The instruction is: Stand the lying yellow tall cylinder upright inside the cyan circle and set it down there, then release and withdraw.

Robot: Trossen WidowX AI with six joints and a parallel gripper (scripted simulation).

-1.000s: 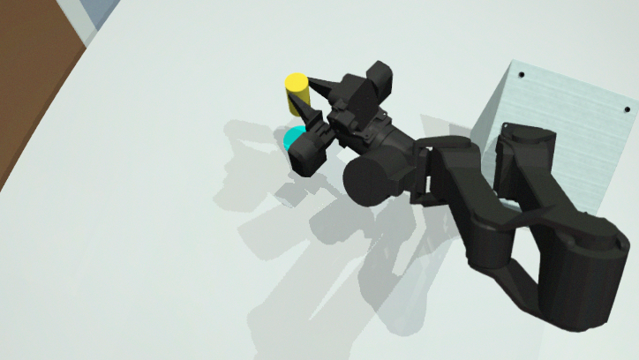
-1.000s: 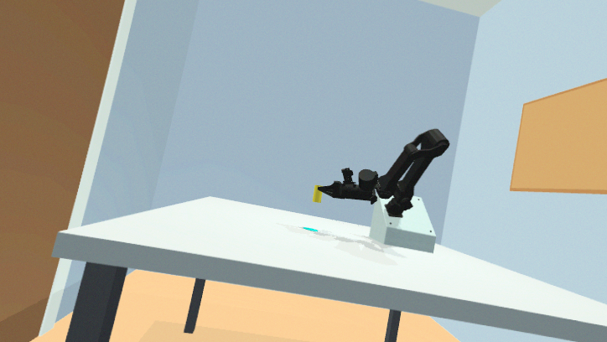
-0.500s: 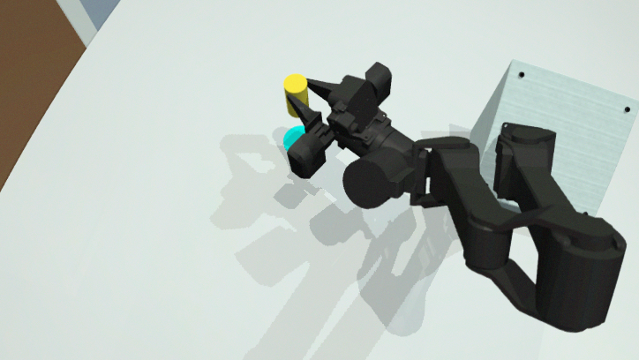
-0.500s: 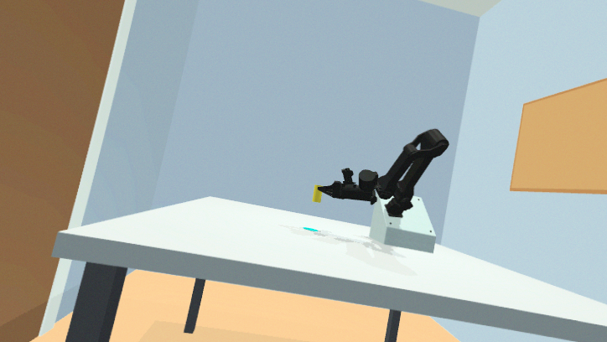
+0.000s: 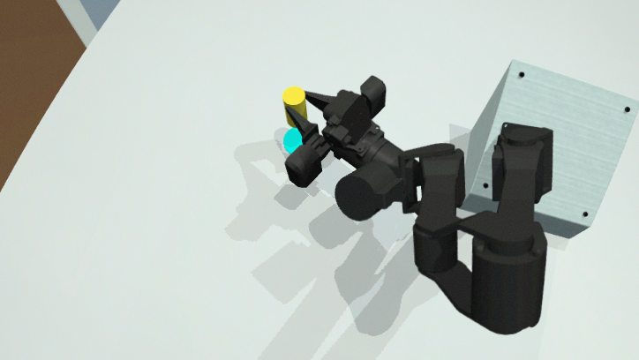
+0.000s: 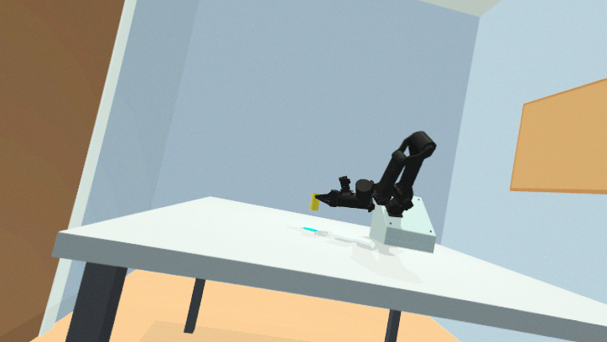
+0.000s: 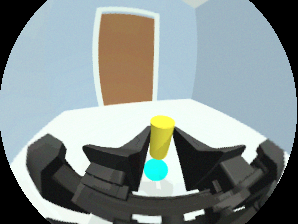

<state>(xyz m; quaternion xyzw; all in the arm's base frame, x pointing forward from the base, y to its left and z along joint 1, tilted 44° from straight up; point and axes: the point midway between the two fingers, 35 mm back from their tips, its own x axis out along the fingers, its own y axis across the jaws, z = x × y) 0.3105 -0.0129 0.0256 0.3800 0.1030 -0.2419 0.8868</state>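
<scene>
The cyan circle lies 13 cm below my gripper tip. The rest, counted from my gripper tip: yellow tall cylinder (2 cm below).
</scene>
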